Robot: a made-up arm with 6 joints.
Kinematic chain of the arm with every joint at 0, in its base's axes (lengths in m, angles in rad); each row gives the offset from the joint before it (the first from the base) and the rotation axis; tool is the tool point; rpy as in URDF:
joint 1: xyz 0 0 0.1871 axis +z
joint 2: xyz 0 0 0 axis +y
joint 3: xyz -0.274 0 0.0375 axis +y
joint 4: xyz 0.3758 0 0.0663 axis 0.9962 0 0.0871
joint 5: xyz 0 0 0 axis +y
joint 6: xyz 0.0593 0 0.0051 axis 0.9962 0 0.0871
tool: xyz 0 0 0 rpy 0 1.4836 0
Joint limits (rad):
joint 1: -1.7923..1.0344
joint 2: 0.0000..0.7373
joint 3: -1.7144..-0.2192
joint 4: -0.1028..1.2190
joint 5: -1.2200..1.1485
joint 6: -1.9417..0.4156
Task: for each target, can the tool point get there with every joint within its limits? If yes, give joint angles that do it. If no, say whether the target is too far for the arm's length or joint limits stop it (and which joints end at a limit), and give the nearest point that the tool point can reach.
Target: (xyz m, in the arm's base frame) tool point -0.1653 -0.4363 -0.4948
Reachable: no: too far | nearest point -0.0486 -0.1962 0.2148 | short by 0.758 m
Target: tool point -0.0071 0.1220 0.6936
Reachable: yes | joints -1.4731 0.1917 -1.2865 0.8427 0.1084 0.2377
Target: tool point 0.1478 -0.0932 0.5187
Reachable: yes | joints -0.5053 0.4657 -0.6707 0.4988 -0.3611 -0.9476
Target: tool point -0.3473 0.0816 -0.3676
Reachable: no: joint limits stop it (at a limit: joint 1, joint 2, joint 3, joint 4, joint 5) | nearest point -0.0452 -0.1756 0.2113 | short by 0.702 m
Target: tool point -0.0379 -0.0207 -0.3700
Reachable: no: joint limits stop it (at a limit: joint 1, joint 2, joint 3, joint 5) | nearest point -0.0424 -0.1761 0.2111 | short by 0.602 m
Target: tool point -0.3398 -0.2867 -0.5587
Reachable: no: too far | nearest point -0.0472 -0.1872 0.2123 | short by 0.831 m
